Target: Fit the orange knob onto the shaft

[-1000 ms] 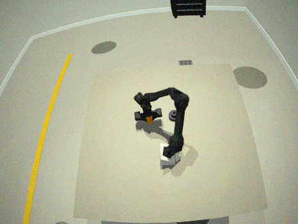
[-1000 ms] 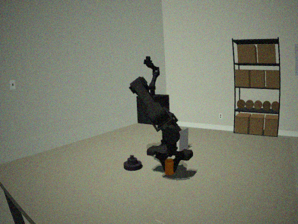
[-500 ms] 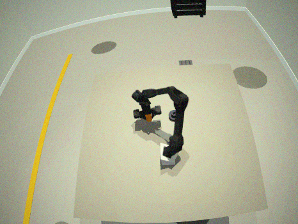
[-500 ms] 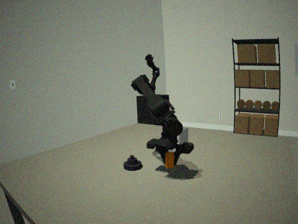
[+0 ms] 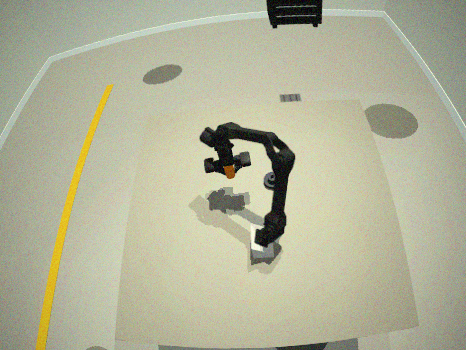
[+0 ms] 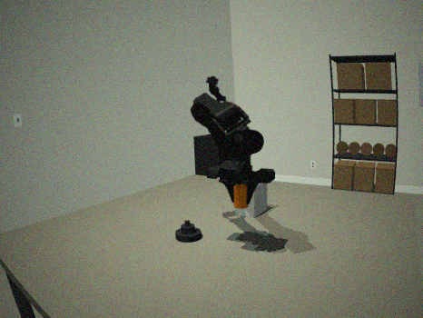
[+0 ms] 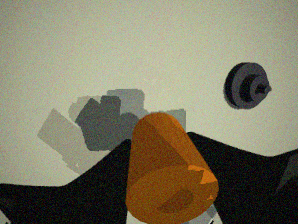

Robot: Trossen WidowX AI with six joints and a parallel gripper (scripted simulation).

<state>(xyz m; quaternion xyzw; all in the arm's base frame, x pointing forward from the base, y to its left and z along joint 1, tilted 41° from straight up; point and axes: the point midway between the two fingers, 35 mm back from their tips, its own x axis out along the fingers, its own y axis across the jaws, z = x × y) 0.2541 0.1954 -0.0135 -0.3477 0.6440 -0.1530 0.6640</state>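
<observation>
The dark round pedestal is 170 mm to the right of my gripper tip, 110 mm below it and 60 mm ahead of it. The rest, counted from my gripper tip: orange knob 20 mm above.
</observation>
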